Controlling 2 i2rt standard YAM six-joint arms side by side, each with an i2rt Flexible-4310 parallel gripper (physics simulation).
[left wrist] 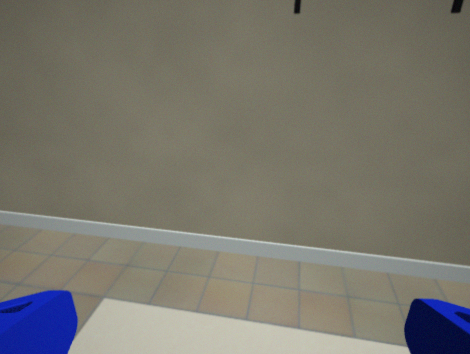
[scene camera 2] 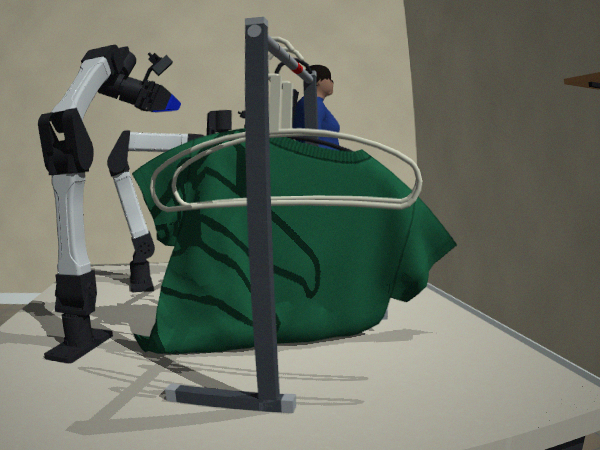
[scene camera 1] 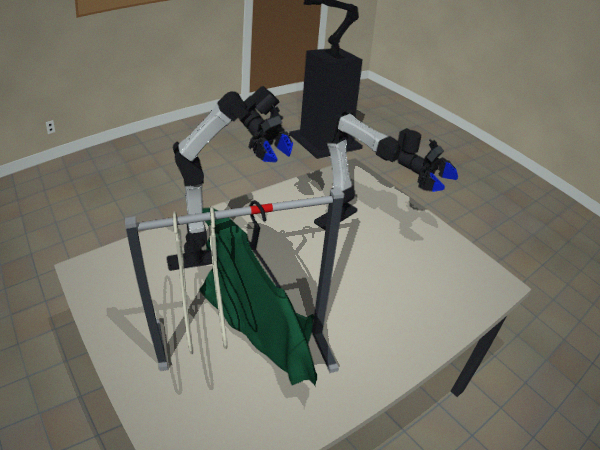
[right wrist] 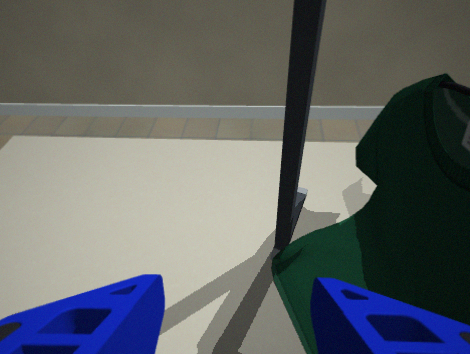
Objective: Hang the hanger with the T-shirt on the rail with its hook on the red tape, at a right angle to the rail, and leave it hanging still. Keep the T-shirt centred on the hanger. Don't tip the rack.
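The black hanger (scene camera 1: 255,236) has its hook over the red tape (scene camera 1: 269,207) (scene camera 2: 299,68) on the rail (scene camera 1: 302,203). The green T-shirt (scene camera 1: 260,305) (scene camera 2: 345,240) (right wrist: 415,240) hangs on it, its hem close to the table. In scene camera 1 hanger and shirt run diagonally, turned away from the line of the white hangers. Whether the shirt is centred is hard to tell. My right gripper (scene camera 1: 278,155) (scene camera 2: 173,104) (right wrist: 237,290) is open and empty, behind the rail and apart from the hanger. My left gripper (scene camera 1: 447,183) (left wrist: 239,309) is open and empty, far to the side.
Two white hangers (scene camera 1: 183,290) (scene camera 1: 217,285) hang beside the shirt, the nearer one close to its rear part. The upright rack has dark posts (scene camera 1: 328,265) (scene camera 2: 258,150) (right wrist: 297,100); the shirt's lower edge is near one post. A person in blue (scene camera 2: 327,120) stands beyond the table.
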